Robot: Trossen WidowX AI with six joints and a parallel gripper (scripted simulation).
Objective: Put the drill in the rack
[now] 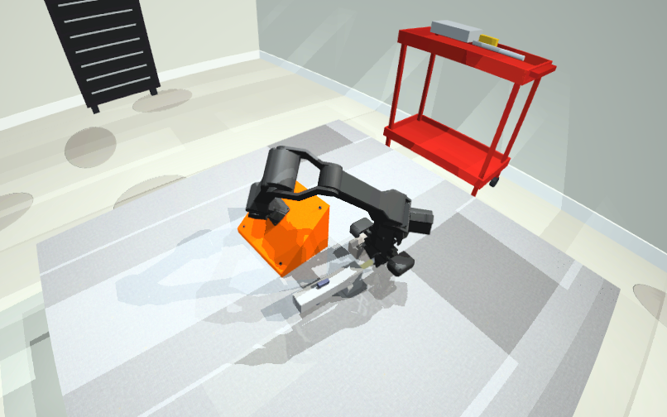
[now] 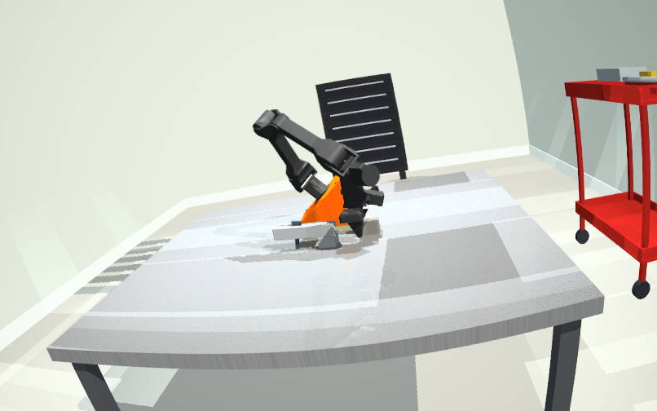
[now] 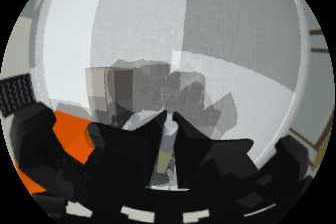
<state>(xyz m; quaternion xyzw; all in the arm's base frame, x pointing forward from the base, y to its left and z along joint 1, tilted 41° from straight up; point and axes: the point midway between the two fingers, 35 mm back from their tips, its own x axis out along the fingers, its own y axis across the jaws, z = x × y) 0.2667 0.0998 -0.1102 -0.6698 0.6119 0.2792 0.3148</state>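
Now: the drill 6 cm to the right of my gripper tip and 3 cm above it. Round my gripper tip: blue key: 18 cm to the right, 4 cm above; grey rack: 8 cm behind, 1 cm to the left; housing block: 15 cm to the right, 3 cm above.
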